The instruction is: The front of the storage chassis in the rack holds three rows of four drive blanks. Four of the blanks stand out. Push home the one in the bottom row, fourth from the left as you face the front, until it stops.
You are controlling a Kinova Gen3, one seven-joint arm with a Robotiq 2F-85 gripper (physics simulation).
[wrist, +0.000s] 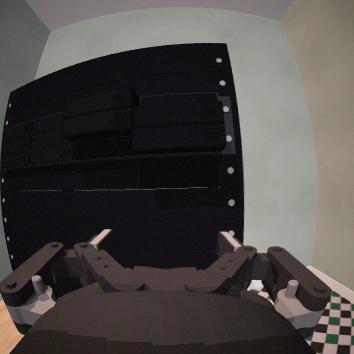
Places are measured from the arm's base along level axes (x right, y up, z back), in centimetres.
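Pixels of known places: gripper, fingertip midpoint: (165, 242).
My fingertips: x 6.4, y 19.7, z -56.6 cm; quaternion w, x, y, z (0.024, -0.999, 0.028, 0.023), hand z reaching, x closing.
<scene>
For each thing: its top centre in the pictures, then the offset to it from my fingertips. "spot": a spot on its surface instead.
- black storage chassis, surface spot: (230, 125) spot: dx +9.1, dy +12.6, dz -10.2 cm
- bottom-row fourth blank, top centre: (180, 136) dx +2.0, dy +11.4, dz -11.8 cm
- bottom-row third blank, top centre: (118, 145) dx -8.7, dy +11.4, dz -16.3 cm
The black storage chassis (230, 125) runs across the dark rack (150, 65) in the wrist view. The bottom-row fourth blank (177, 139) is at its right end and stands out. The blank above it (175, 114) also stands out. In the third column, two blanks stand out, the upper one (97, 101) and the one below it (95, 122); the bottom-row third blank (102, 148) sits back beneath them. My gripper (165, 242) is open and empty. Its fingertips show lower in the view than the blanks, apart from them. The dark surfaces make edges hard to see.
Dark panels (195, 220) continue below the chassis, with pale round screws (230, 170) along the rack's right edge. A pale green wall (272, 125) stands behind and to the right. A checkered floor (336, 320) shows at the lower right.
</scene>
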